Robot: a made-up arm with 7 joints.
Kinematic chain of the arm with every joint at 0, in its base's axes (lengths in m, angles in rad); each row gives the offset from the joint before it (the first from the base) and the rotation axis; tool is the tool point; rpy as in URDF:
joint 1: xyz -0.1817 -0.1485 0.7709 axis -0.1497 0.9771 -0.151
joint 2: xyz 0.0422 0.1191 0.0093 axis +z
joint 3: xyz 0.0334 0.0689 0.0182 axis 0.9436 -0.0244 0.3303
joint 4: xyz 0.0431 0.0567 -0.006 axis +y
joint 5: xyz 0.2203 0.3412 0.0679 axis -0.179 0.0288 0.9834
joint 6: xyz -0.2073 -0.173 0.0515 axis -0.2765 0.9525 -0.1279
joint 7: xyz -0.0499 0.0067 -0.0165 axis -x
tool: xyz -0.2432 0.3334 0.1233 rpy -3.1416 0 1.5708
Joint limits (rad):
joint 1: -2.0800..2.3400
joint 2: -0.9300..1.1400
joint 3: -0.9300..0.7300
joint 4: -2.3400..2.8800
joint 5: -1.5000..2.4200
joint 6: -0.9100..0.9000
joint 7: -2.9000..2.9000
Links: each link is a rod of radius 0.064 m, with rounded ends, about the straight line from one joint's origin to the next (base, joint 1, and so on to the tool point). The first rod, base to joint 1, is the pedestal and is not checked.
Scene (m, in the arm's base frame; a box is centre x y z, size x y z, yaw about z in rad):
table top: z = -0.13
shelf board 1: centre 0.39 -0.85 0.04 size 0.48 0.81 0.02 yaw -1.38
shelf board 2: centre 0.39 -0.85 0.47 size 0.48 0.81 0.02 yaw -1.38
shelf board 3: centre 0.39 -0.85 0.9 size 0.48 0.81 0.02 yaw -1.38
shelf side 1: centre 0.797 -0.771 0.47 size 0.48 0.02 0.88 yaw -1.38
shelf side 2: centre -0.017 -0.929 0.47 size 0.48 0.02 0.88 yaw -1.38
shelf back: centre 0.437 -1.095 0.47 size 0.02 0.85 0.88 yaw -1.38
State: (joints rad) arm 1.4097 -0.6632 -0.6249 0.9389 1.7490 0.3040 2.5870
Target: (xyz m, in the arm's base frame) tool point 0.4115 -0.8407 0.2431
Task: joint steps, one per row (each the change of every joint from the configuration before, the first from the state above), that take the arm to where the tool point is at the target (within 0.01 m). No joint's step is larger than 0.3 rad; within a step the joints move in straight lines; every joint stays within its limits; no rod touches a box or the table.
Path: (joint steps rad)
1: 0.0056 0.0422 0.0774 -0.2602 0.0995 -0.2064 -0.1365
2: 0.0056 0.0422 0.0773 -0.2603 0.0994 -0.2064 -0.1366
3: 0.0056 0.0422 0.0774 -0.2602 0.0995 -0.2064 -0.1365
4: -0.1887 0.1157 0.0443 0.0524 -0.0996 0.2507 0.1189
5: -0.1888 0.1158 0.0443 0.0523 -0.0995 0.2507 0.1190
6: -0.1888 0.1157 0.0443 0.0524 -0.0996 0.2507 0.1189
7: -0.0021 -0.2320 -0.0749 -0.0189 0.1814 0.0684 0.1219
8: -0.0021 -0.2320 -0.0750 -0.0190 0.1815 0.0685 0.1220
9: -0.0022 -0.2320 -0.0750 -0.0189 0.1814 0.0685 0.1219

